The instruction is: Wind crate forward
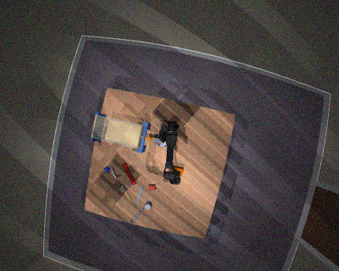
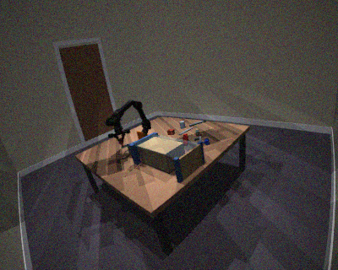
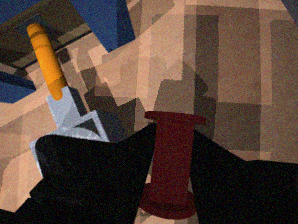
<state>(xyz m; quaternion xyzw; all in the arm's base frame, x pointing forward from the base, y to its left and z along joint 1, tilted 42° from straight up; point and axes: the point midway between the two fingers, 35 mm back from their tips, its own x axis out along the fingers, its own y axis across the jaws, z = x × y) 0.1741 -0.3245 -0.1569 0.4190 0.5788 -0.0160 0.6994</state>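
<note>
Now: the red-knobbed winch handle 50 mm to the left of my gripper tip, 30 mm below it and 10 mm behind it. Also, from my gripper tip: blue frame 160 mm ahead, 110 mm to the left, 30 mm below; grey hand winch 100 mm to the left, 100 mm below, 10 mm behind; red knob 10 mm to the left, 10 mm behind.
</note>
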